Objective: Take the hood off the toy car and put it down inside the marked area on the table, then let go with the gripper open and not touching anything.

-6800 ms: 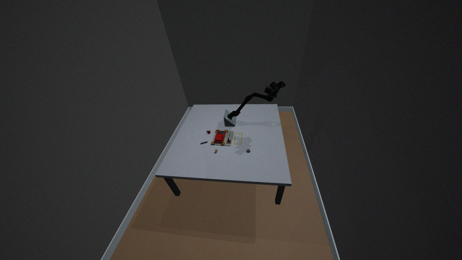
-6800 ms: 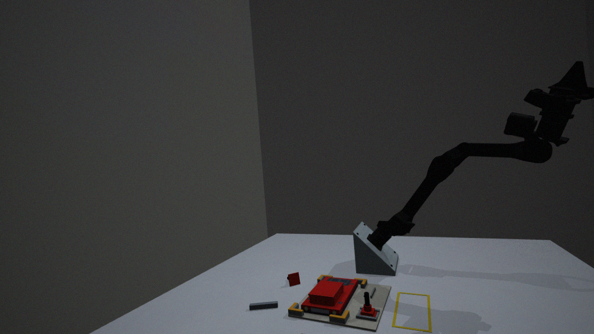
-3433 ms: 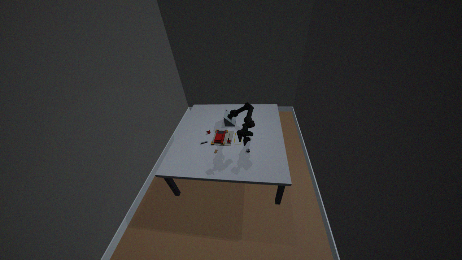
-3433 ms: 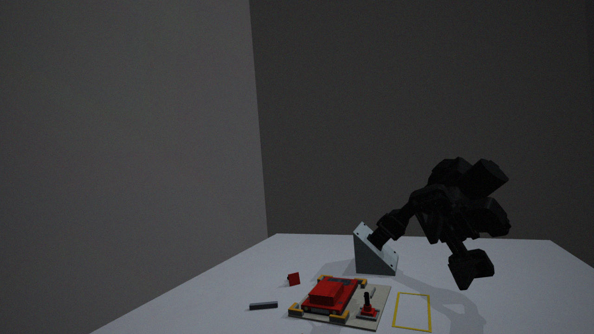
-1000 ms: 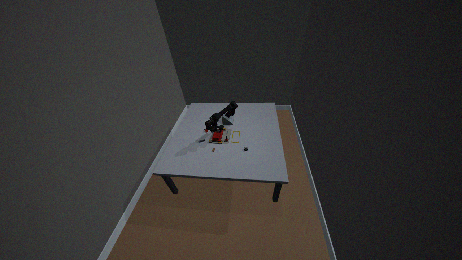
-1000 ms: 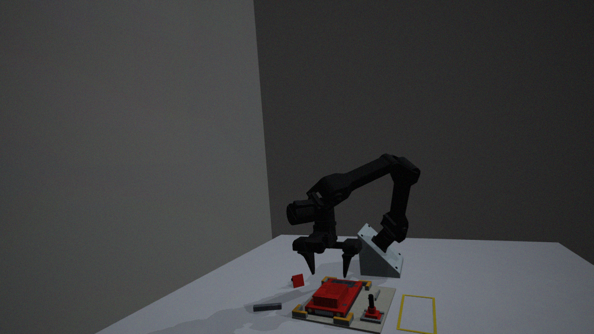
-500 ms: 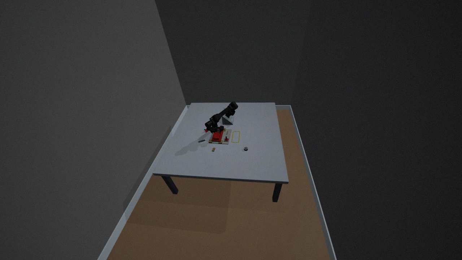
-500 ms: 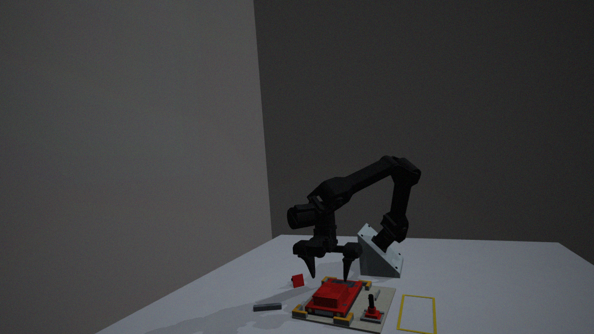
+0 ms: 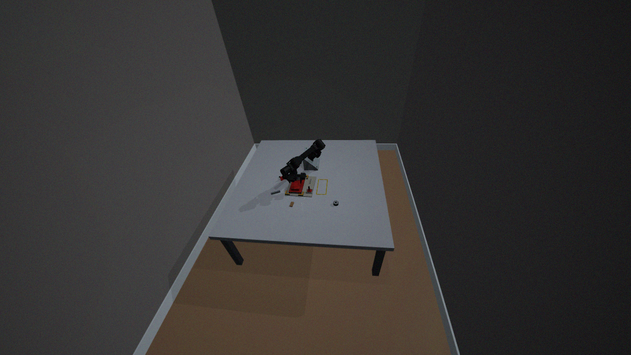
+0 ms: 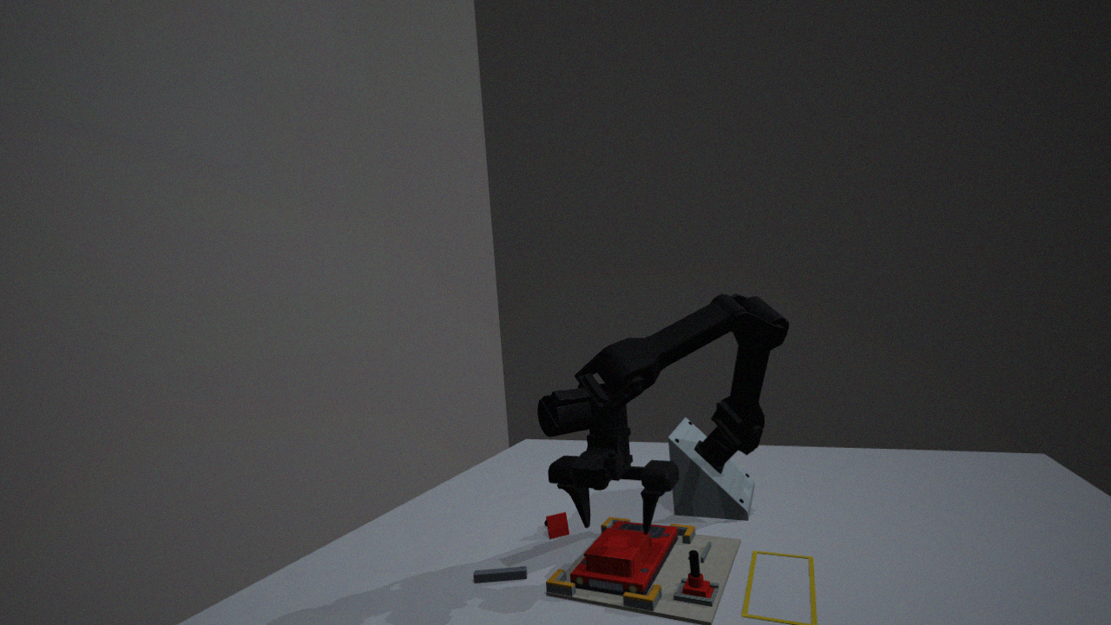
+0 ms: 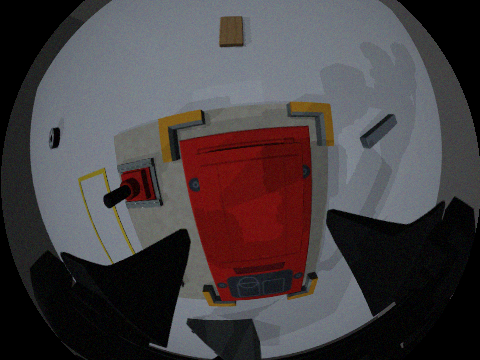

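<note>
My gripper tip is now 30 mm above the red hood. Also, from my gripper tip: black wheel: 160 mm ahead, 340 mm to the left, 60 mm below; tan block: 180 mm ahead, 10 mm to the right, 60 mm below.
</note>
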